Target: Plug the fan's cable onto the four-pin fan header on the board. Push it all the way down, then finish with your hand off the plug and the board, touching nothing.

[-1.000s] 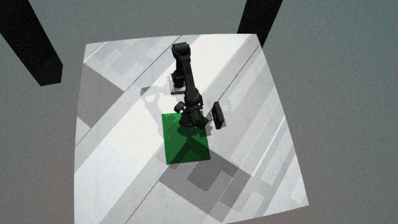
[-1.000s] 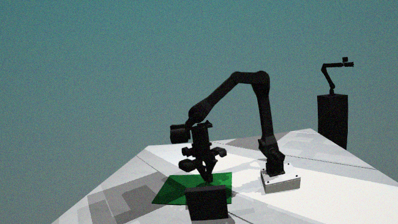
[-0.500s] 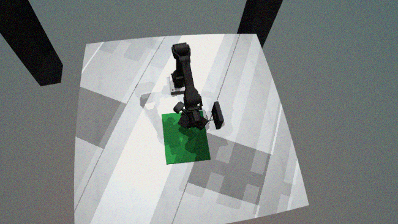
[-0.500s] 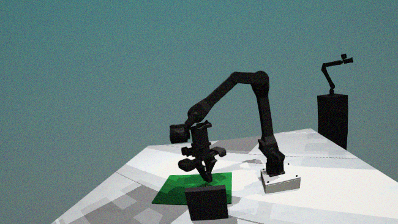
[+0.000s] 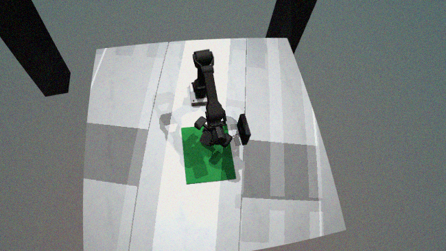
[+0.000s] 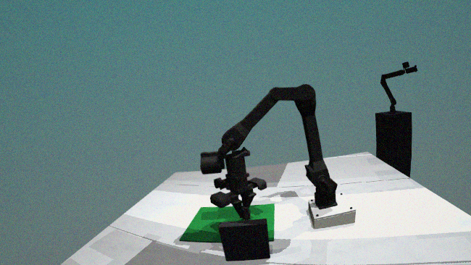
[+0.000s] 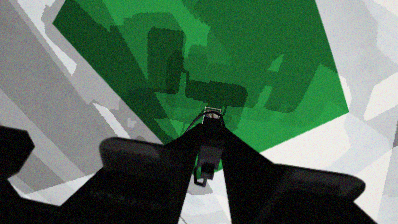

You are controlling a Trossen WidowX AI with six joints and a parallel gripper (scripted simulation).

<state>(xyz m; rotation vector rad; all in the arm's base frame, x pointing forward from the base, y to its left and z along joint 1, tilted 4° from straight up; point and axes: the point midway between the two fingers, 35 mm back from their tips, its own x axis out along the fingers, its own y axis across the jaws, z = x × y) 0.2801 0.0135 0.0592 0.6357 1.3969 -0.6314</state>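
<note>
My gripper tip is 1 cm past the whitish fan header, 1 cm to the right of it and 5 cm above it. Also, from my gripper tip: black plug: 1 cm behind, 1 cm to the left, 1 cm above; green board: 5 cm ahead, 3 cm to the right, 6 cm below; black fan: 2 cm behind, 16 cm to the left, 1 cm above.
</note>
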